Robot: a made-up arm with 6 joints.
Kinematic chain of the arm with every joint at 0, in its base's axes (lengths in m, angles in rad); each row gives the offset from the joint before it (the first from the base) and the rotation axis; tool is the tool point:
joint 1: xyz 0 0 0.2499 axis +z
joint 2: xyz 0 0 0 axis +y
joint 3: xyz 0 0 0.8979 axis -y
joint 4: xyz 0 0 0 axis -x
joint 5: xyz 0.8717 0 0 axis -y
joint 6: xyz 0 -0.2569 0 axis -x
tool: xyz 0 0 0
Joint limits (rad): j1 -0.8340..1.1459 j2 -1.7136..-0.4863 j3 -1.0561..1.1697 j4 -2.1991..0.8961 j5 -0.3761..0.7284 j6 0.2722..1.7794
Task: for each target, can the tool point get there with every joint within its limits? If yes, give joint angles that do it. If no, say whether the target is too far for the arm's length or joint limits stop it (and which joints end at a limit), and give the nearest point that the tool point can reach.
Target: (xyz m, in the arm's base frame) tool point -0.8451 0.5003 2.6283
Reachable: no: too far | nearest point -0.6127 0.3627 1.8952 | short by 0.781 m
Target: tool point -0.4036 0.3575 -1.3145
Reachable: no: joint limits stop it (at a limit: joint 1, joint 2, joint 3) | nearest point 0.0061 0.1969 0.3667 | short by 1.738 m
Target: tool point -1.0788 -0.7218 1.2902
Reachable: yes | joints 0.4190 -1.2700 0.9496 -0.5395 0.5746 1.3650
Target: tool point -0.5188 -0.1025 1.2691
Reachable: yes | joints 0.2012 -1.3680 0.0932 -1.5833 0.6127 0.4103
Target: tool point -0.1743 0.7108 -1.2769
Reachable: no: joint limits stop it (at a limit: joint 1, joint 2, joint 3) | nearest point 0.0040 0.1983 0.3674 | short by 1.732 m
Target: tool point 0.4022 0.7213 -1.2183
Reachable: no: joint limits stop it (at a limit: joint 2, joint 3) | nearest point 0.0856 0.1535 0.3571 | short by 1.704 m
